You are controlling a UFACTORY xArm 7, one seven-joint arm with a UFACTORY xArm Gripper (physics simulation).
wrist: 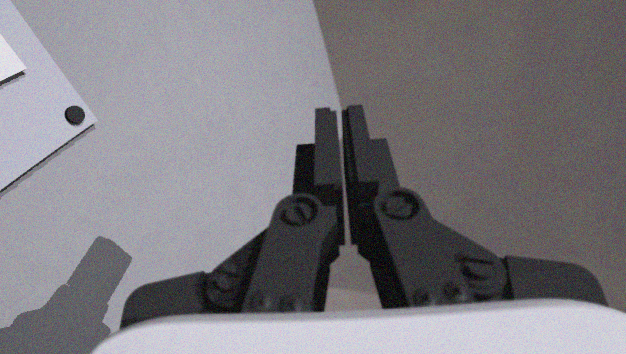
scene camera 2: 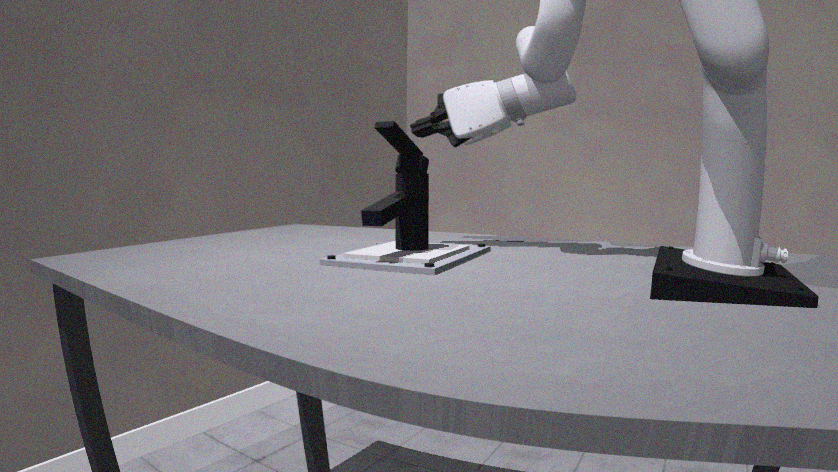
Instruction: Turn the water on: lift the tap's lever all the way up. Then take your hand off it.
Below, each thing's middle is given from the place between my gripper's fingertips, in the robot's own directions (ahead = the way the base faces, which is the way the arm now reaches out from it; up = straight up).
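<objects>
I have my hand 20 cm above the base plate (scene camera 2: pixel 474 251), and the hand is 9 cm past the plate as well as 13 cm to the right of it.
</objects>
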